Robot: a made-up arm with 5 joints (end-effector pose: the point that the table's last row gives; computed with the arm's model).
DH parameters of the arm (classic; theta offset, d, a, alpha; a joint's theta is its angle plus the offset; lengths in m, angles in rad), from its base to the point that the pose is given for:
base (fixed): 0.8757 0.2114 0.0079 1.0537
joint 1: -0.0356 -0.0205 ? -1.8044
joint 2: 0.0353 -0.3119 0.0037 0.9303
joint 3: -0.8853 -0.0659 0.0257 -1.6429
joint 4: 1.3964 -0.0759 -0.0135 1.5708
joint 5: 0 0.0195 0.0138 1.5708
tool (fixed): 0 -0.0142 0 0
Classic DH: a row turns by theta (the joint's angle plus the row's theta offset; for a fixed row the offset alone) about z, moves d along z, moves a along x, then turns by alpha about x.
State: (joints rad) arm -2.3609 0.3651 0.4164 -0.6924 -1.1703
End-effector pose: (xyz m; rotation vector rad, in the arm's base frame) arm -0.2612 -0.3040 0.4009 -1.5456 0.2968 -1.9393
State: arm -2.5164 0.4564 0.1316 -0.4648 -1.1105
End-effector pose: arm -0.2533 -0.2460 0.4671 -2.0917 0.2776 -2.0601
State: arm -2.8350 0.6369 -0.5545 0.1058 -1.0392
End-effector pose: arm -0.1879 -0.1024 0.5513 2.0197 0.2295 1.1628
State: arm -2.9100 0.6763 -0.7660 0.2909 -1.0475
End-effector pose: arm -0.1651 -0.0653 0.5547 1.8546 0.4219 0.8755
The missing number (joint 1, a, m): 0.1764
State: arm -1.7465 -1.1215 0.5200 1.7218 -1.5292
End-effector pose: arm -0.2034 -0.4092 0.1707 1.3120 -1.1205 2.4045
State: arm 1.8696 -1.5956 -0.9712 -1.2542 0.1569
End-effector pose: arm 0.0780 0.3144 0.4621 -1.9912 -0.6193 0.5899
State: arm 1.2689 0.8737 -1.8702 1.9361 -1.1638
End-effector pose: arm 0.2277 0.2177 0.1894 -0.1945 2.1032 -1.5389
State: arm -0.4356 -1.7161 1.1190 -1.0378 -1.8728
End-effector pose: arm 0.2181 -0.2180 -0.0824 1.3593 -1.9702 -1.4335
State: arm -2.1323 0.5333 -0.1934 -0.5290 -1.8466
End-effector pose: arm -0.2084 -0.3216 0.3570 -2.4556 -0.2519 -1.1036
